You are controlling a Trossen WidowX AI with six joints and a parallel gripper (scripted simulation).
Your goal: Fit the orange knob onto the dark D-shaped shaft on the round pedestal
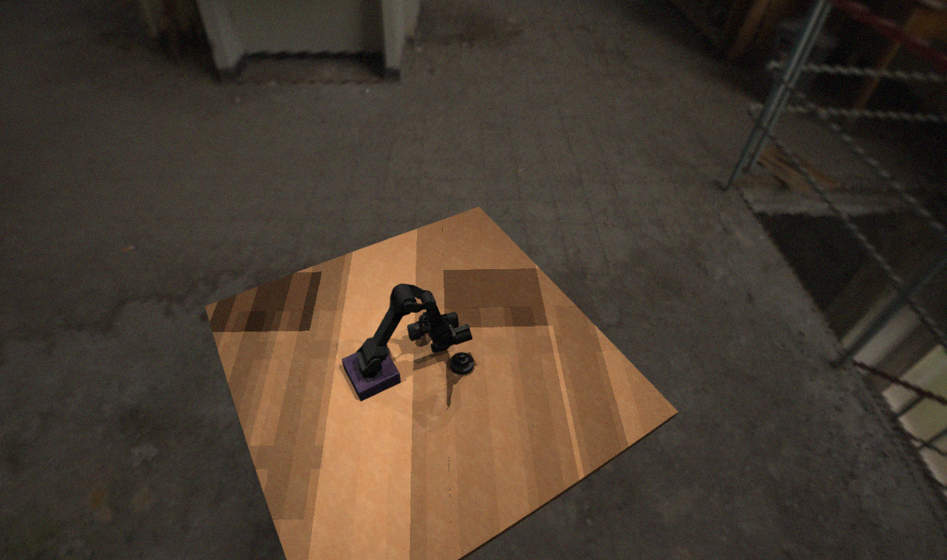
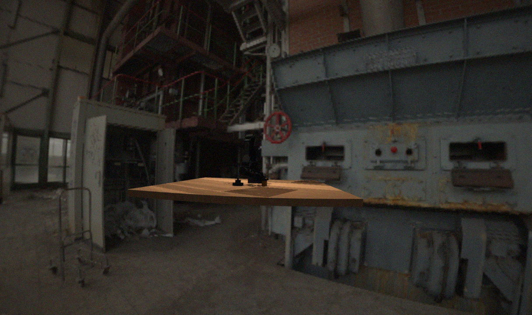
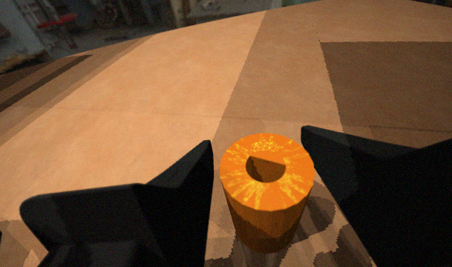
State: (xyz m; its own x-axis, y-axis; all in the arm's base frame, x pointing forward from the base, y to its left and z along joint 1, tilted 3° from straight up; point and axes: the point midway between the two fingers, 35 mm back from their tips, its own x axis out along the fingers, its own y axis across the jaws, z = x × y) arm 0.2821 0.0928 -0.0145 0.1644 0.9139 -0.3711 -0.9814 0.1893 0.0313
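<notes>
Now: gripper tip 30 mm to the left of the orange knob, 20 mm above it and 10 mm past it. From my gripper tip the other things lie so: dark pedestal (230 mm to the right, 20 mm below, 10 mm ahead).
</notes>
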